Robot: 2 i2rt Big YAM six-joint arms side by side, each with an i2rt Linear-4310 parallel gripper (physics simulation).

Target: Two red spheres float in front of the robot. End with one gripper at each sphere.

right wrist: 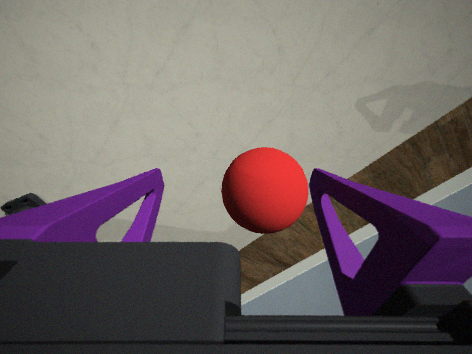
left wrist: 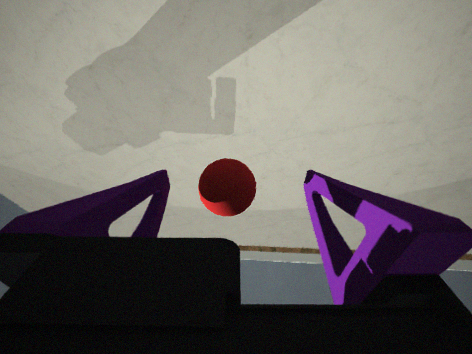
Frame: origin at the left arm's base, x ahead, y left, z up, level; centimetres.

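Where they show: left gripper, fingertip midpoint: [left wrist: 236, 177].
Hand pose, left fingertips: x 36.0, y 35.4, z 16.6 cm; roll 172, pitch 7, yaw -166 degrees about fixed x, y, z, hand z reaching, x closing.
Observation:
Each offset is from my left fingertips to the top centre of the thing. Level surfaces: height alone.
A dark red sphere @[dx +0.4, dy +0.7, dz +2.4 cm] [left wrist: 227, 187] shows in the left wrist view, between the two purple fingertips and a little nearer the left one, mostly in shadow. My left gripper [left wrist: 236, 177] is open, with a gap on each side of the sphere. A bright red sphere @[dx +47.4, dy -77.9, dz +18.8 cm] [right wrist: 265, 190] shows in the right wrist view, larger, between the fingertips and close beside the right one. My right gripper [right wrist: 236, 176] is open, with a wide gap on the sphere's left side. How far each sphere lies in depth from the fingertips is hard to tell.
A pale marbled table top @[dz -16.5 cm] [left wrist: 350, 100] [right wrist: 150, 100] lies behind both spheres, with arm shadows on it. Its brown wooden edge [right wrist: 415, 150] runs diagonally in the right wrist view. A small dark object [right wrist: 22, 203] shows at the left of that view.

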